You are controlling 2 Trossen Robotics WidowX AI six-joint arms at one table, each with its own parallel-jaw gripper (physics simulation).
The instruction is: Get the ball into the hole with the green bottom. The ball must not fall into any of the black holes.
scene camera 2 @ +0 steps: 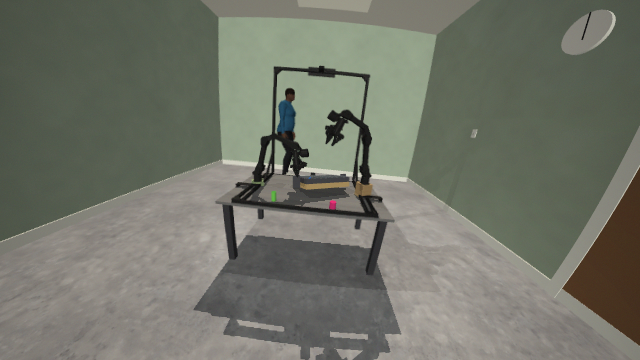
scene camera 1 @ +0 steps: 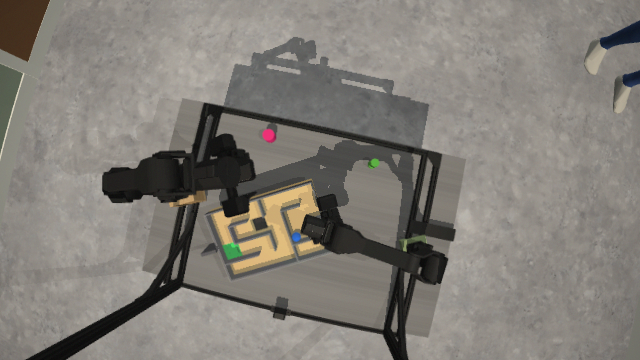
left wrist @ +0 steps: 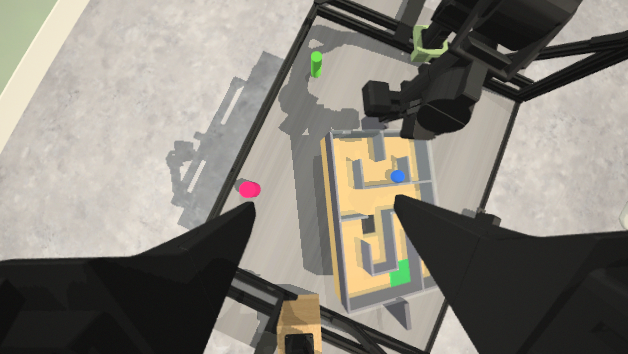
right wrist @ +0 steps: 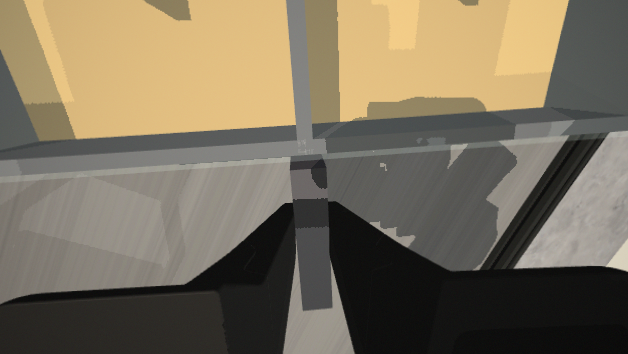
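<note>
The maze tray point(scene camera 1: 274, 210) point(scene camera 2: 325, 185) point(left wrist: 360, 200) point(right wrist: 200, 75) has a tan floor and grey walls. Its near side in scene camera 2 is raised and it tilts away from that camera. The blue ball point(scene camera 1: 296, 237) point(left wrist: 397, 176) lies in a corner between a short wall and the long cross wall. The green-bottomed hole point(scene camera 1: 232, 251) point(left wrist: 401, 274) is near the far-handle end; a black hole point(scene camera 1: 260, 223) point(left wrist: 368, 224) lies between. My right gripper point(right wrist: 310, 212) point(scene camera 2: 298, 173) is shut on the tray's grey handle point(right wrist: 314, 245). My left gripper point(left wrist: 324, 204) point(scene camera 2: 331, 144) is open, high above the table.
The tray's opposite grey handle point(scene camera 1: 210, 249) point(left wrist: 401, 312) is free. A pink cylinder point(scene camera 1: 269, 135) point(scene camera 2: 332, 205) point(left wrist: 249, 189) and a green cylinder point(scene camera 1: 374, 163) point(scene camera 2: 274, 196) point(left wrist: 316, 65) stand on the table. A wooden block point(scene camera 2: 364, 189) point(left wrist: 300, 312) is by the left arm's base. Black frame bars edge the table.
</note>
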